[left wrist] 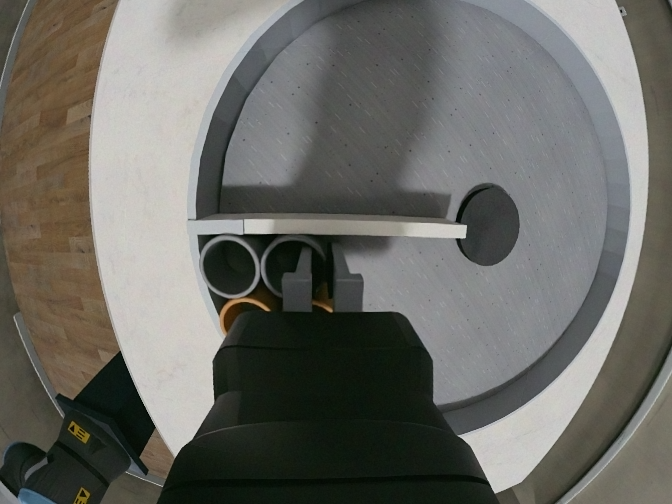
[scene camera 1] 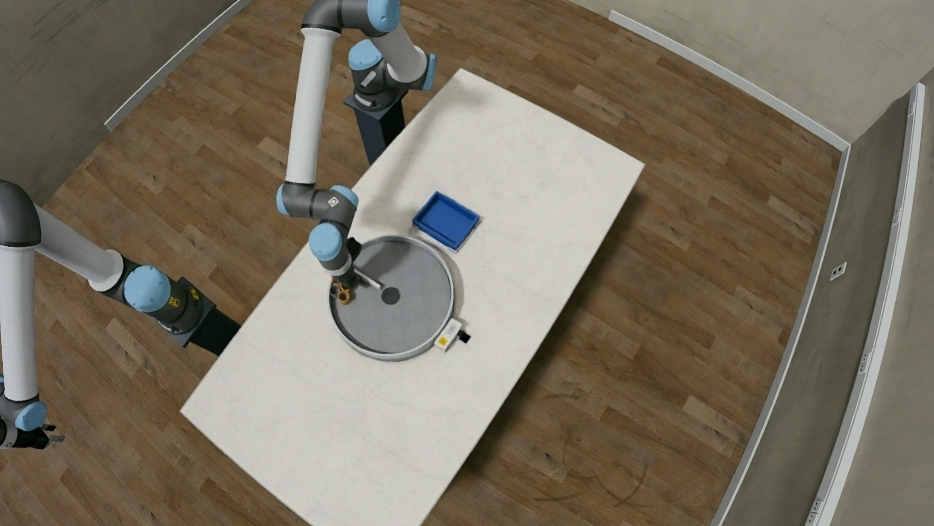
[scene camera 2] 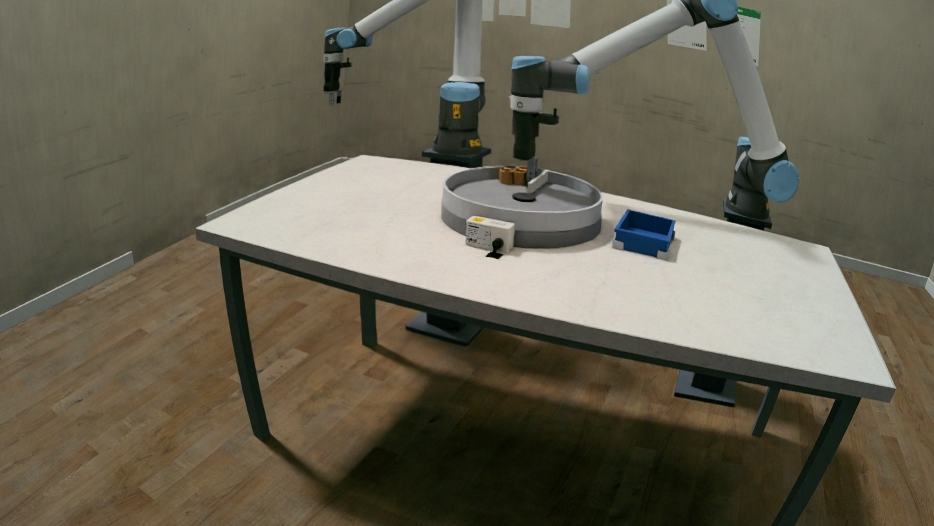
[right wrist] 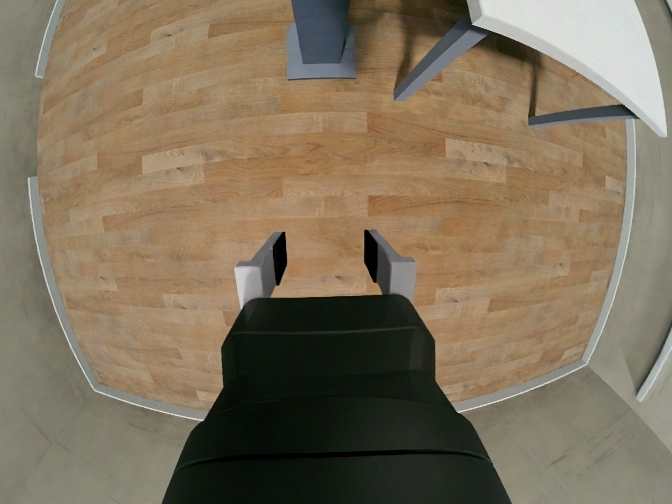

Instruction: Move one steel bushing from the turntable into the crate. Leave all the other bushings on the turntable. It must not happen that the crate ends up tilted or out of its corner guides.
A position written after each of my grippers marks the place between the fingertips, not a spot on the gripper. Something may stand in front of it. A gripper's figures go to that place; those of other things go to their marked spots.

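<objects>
There's a steel bushing (left wrist: pixel 220 277) that's 180 mm from the lens, and my left gripper (left wrist: pixel 321 259) is 170 mm from the lens.
</objects>
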